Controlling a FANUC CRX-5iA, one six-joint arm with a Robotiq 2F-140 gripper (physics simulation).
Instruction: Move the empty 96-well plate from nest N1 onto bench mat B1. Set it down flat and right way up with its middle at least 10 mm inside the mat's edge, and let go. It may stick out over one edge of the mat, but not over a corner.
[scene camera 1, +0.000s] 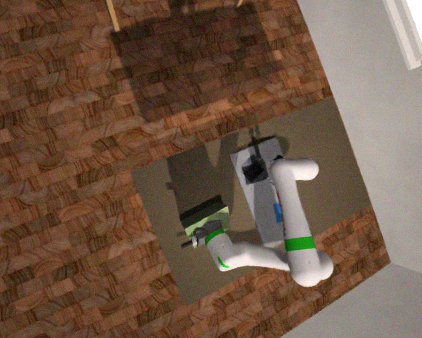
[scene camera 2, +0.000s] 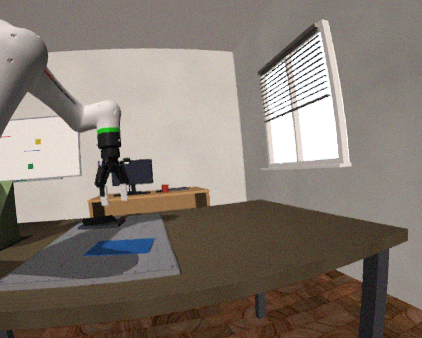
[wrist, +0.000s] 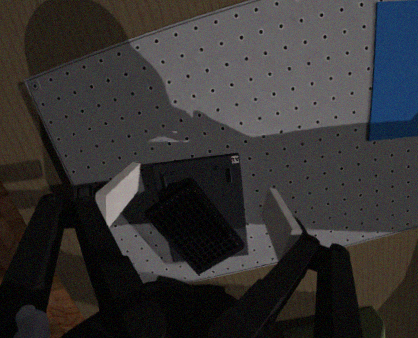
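Where they show: gripper, fingertip midpoint: (scene camera 2: 115, 202) (wrist: 202, 189); arm's base, link origin: (scene camera 1: 209, 228).
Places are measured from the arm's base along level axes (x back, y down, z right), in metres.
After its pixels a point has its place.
Note:
The empty plate (wrist: 197, 227) @[x -0.407, y 0.100, z -0.223 m] is black, with its wells showing in the wrist view. It lies turned askew on the dark nest N1 (wrist: 231, 200) @[x -0.437, y 0.108, z -0.169 m], one end reaching past the nest's edge; whether it is tilted is hard to tell. In scene camera 2 plate and nest are one low dark shape at the board's far end. Mat B1 (scene camera 1: 278, 212) @[x -0.507, y 0.118, z 0.095 m] (scene camera 2: 120, 246) @[x -0.564, y 0.118, z 0.103 m] (wrist: 395, 70) @[x -0.573, y 0.118, z 0.067 m] is a flat blue rectangle on the same board. My gripper (scene camera 2: 114, 197) @[x -0.492, y 0.030, z -0.197 m] (wrist: 202, 189) @[x -0.492, y 0.030, z -0.197 m] is open and empty above the plate and nest, its pale fingertips apart on either side. In scene camera 1 the arm largely hides it.
The grey perforated board (scene camera 1: 265, 227) @[x -0.385, y 0.120, z 0.160 m] (scene camera 2: 167, 260) @[x -0.694, y 0.120, z 0.233 m] (wrist: 225, 85) @[x -0.590, y 0.120, z -0.152 m] lies on the brown table (scene camera 1: 330, 150) @[x -1.076, y 0.133, z -0.204 m] (scene camera 2: 240, 235) @[x -0.908, y 0.133, z 0.069 m]. A green block (scene camera 1: 220, 220) @[x -0.070, y -0.015, z -0.025 m] (scene camera 2: 7, 215) @[x -0.128, y 0.033, z -0.042 m] stands beside the arm's base. A desk (scene camera 2: 150, 201) with a monitor stands behind the table.

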